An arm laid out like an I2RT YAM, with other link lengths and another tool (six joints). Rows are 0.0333 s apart.
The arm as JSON. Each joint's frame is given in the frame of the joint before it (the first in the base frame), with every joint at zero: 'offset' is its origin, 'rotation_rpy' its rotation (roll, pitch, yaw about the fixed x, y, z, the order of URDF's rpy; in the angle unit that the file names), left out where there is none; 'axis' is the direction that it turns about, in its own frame. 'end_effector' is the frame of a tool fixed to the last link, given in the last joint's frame.
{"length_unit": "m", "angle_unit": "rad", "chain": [
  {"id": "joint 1", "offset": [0.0, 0.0, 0.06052], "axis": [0.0, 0.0, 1.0]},
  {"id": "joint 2", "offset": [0.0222, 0.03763, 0.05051], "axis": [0.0, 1.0, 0.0]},
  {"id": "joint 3", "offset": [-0.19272, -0.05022, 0.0], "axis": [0.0, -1.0, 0.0]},
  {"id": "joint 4", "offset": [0.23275, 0.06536, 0.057], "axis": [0.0, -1.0, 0.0]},
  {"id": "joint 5", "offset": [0.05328, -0.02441, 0.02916], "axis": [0.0, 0.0, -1.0]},
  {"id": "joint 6", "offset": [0.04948, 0.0, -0.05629], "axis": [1.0, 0.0, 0.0]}
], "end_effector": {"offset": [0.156, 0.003, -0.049], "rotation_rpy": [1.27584, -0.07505, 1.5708]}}
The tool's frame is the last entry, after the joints.
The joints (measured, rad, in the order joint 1, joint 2, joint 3, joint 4, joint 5, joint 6), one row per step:
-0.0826 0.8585 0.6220 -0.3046 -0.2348 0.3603
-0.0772 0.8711 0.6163 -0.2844 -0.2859 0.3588
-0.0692 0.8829 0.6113 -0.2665 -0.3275 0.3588
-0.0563 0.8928 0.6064 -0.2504 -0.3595 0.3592
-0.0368 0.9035 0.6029 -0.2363 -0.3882 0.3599
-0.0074 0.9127 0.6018 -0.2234 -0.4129 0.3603
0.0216 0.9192 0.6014 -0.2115 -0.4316 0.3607
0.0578 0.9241 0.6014 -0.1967 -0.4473 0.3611
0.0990 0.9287 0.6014 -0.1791 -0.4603 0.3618
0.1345 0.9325 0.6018 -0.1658 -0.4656 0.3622
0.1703 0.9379 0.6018 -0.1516 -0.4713 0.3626
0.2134 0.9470 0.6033 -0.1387 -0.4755 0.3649
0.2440 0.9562 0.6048 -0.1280 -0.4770 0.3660
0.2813 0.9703 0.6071 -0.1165 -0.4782 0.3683
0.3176 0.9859 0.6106 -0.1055 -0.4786 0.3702
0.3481 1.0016 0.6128 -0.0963 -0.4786 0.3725
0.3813 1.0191 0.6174 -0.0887 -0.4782 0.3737
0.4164 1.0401 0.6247 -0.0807 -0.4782 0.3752
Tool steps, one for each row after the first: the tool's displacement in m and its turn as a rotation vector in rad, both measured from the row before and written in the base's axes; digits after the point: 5 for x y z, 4 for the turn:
-0.00061 0.01158 -0.00061 0.0248 -0.0043 0.0500
-0.00115 0.01049 -0.00065 0.0212 -0.0027 0.0437
-0.00171 0.01011 -0.00067 0.0166 -0.0022 0.0402
-0.00275 0.01146 -0.00074 0.0152 -0.0004 0.0438
-0.00382 0.01363 0.00031 0.0129 -0.0027 0.0505
-0.00377 0.01226 0.00092 0.0098 -0.0048 0.0449
-0.00442 0.01379 0.00186 0.0086 -0.0094 0.0496
-0.00513 0.01471 0.00228 0.0079 -0.0121 0.0522
-0.00457 0.01154 0.00155 0.0040 -0.0093 0.0400
-0.00514 0.01157 0.00110 0.0043 -0.0081 0.0407
-0.00700 0.01329 0.00039 0.0045 -0.0035 0.0459
-0.00490 0.00911 -0.00019 0.0021 -0.0021 0.0315
-0.00658 0.01082 -0.00118 0.0019 0.0019 0.0374
-0.00657 0.01027 -0.00131 0.0010 0.0024 0.0359
-0.00604 0.00838 -0.00221 0.0000 0.0057 0.0296
-0.00678 0.00886 -0.00213 -0.0014 0.0057 0.0323
-0.00723 0.00937 -0.00205 -0.0014 0.0063 0.0345

